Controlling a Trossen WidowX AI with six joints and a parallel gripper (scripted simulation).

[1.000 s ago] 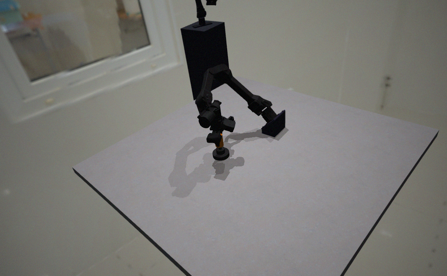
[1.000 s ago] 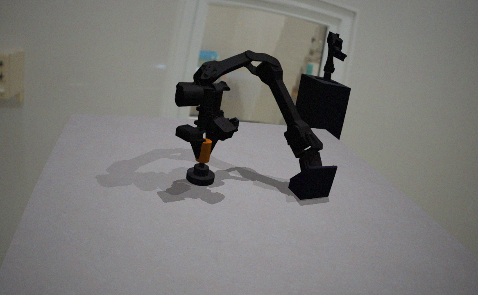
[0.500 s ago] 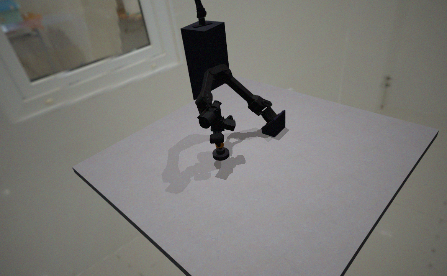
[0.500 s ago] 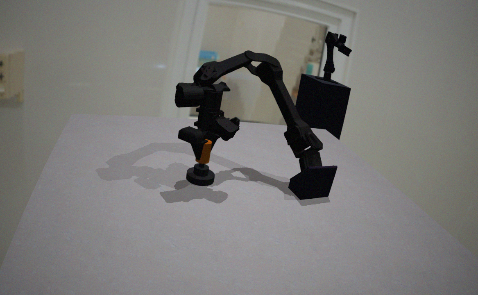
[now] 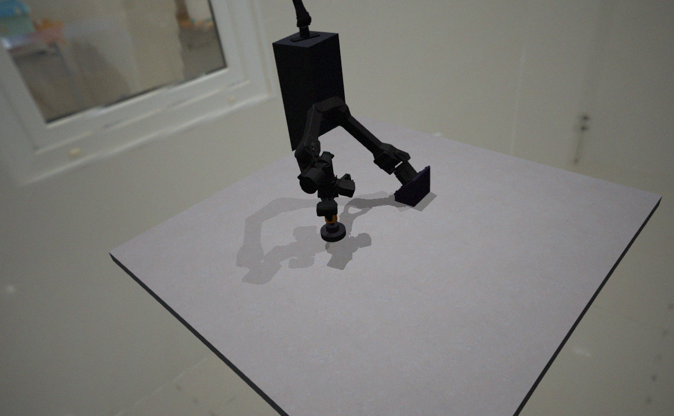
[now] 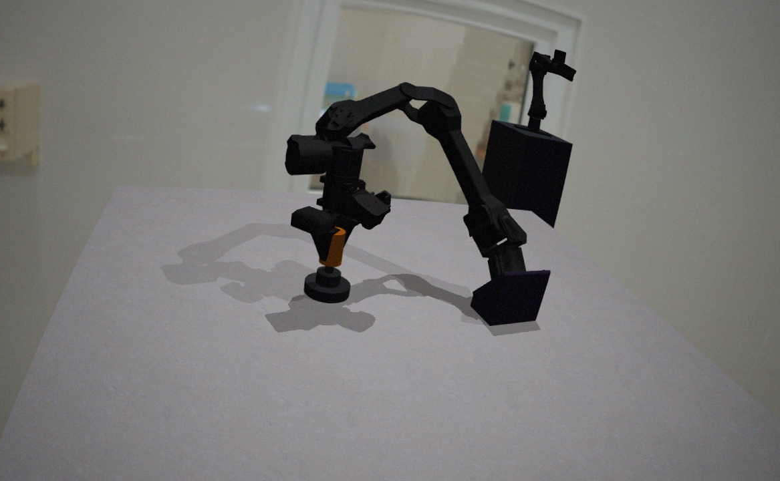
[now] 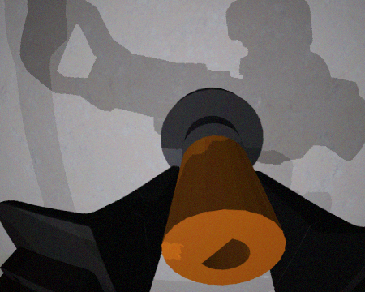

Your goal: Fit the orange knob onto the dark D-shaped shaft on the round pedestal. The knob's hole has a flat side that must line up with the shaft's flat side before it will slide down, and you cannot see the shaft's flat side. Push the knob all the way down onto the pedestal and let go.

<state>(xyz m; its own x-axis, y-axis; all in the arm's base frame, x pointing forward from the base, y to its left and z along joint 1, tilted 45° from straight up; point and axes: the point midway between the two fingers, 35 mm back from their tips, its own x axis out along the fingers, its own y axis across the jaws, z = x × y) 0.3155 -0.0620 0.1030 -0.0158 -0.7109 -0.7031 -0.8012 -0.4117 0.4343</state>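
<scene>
My gripper tip is 20 mm below the orange knob. The rest, counted from my gripper tip: round pedestal (40 mm below).
</scene>
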